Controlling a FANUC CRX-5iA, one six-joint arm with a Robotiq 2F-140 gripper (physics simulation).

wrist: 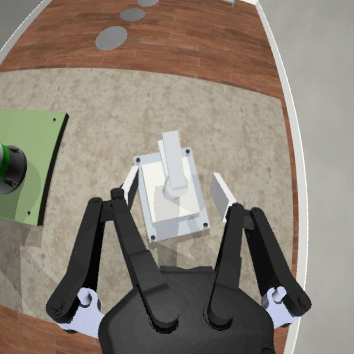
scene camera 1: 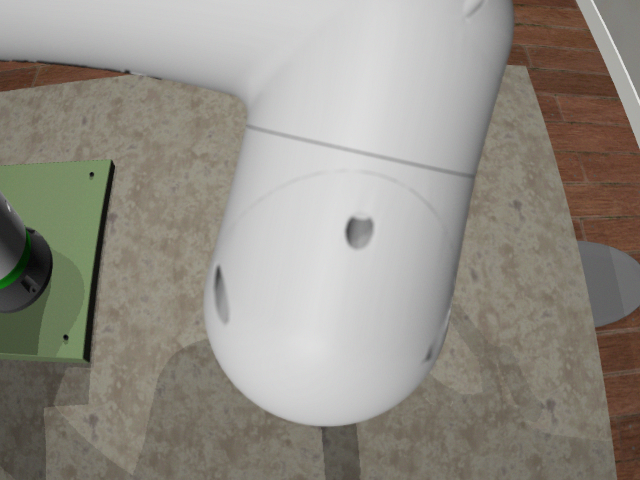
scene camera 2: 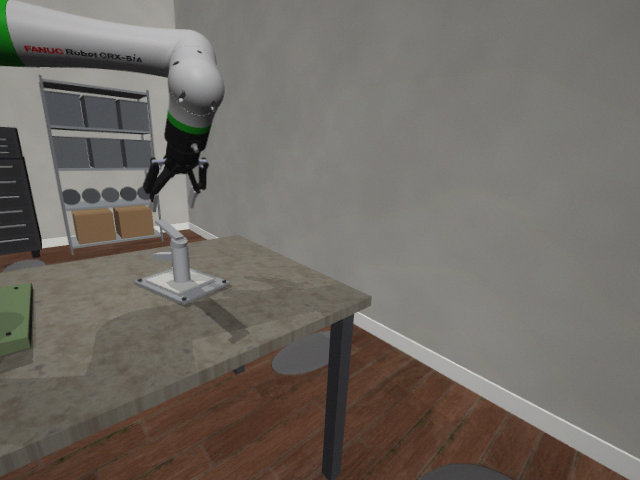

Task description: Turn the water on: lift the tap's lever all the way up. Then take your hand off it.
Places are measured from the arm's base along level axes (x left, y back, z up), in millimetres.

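Pixels of known places: gripper, fingertip midpoint: (wrist: pixel 175 178) (scene camera 2: pixel 172 206); arm's base, link origin: (wrist: pixel 6 169) (scene camera 1: pixel 12 270).
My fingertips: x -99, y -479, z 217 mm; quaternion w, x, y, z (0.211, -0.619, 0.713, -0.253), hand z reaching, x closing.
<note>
For each thing: its top centre in the pictures, then the offset to it from my fingertips. "pt": a spot on its surface instead. Level surfaces: height alone.
- grey tap, surface spot: (scene camera 2: pixel 180 263) pt dz -173, dx -10, dy -4 mm
- spout, top centre: (wrist: pixel 167 157) (scene camera 2: pixel 165 249) dz -150, dx +81, dy -7 mm
- table, surface height: dz -250 mm
The grey tap (scene camera 2: pixel 180 263) stands upright on its square base plate (scene camera 2: pixel 160 290) (wrist: pixel 180 230) on the table. Its lever (scene camera 2: pixel 169 229) (wrist: pixel 173 155) slopes upward from the top of the tap, its free end raised well above the spout (scene camera 2: pixel 162 256). My gripper (scene camera 2: pixel 173 201) (wrist: pixel 175 178) is open and empty. In scene camera 2 its fingertips are above the lever, apart from it. In the wrist view the two finger pads stand wide on either side of the tap, with gaps to the lever. In scene camera 1 the arm hides the tap and gripper.
A green plate (scene camera 1: pixel 72 217) (scene camera 2: pixel 18 330) (wrist: pixel 45 150) lies on the table (scene camera 1: pixel 170 134) (scene camera 2: pixel 289 294) (wrist: pixel 240 115) to the left, bearing the robot's base. A wall is to the right. A shelf rack (scene camera 2: pixel 51 149) and a dark drawer cabinet (scene camera 2: pixel 15 206) stand behind.
</note>
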